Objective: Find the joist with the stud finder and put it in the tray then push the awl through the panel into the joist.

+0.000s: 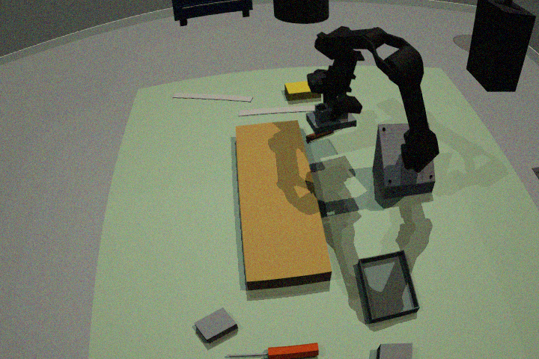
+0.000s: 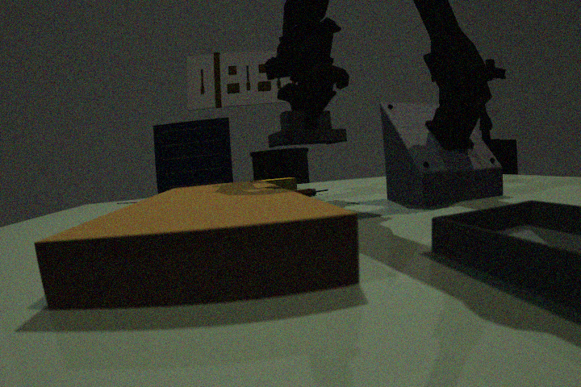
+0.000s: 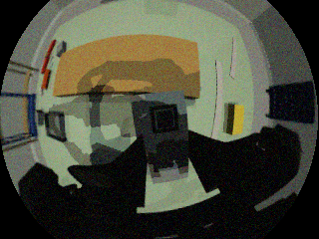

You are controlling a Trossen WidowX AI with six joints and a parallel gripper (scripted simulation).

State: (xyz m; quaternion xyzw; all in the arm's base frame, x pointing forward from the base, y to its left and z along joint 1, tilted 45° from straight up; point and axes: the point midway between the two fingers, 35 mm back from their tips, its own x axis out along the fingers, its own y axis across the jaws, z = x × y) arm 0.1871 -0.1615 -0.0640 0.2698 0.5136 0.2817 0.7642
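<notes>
Now: gripper tip 2 cm past the awl, 8 cm to the left of it and 12 cm above it. The rest, counted from my gripper tip: stud finder: 1 cm ahead, 2 cm above; then yellow block: 1 cm ahead, 30 cm to the right, 11 cm below; then grey tray: 4 cm behind, 47 cm to the left, 11 cm below.
</notes>
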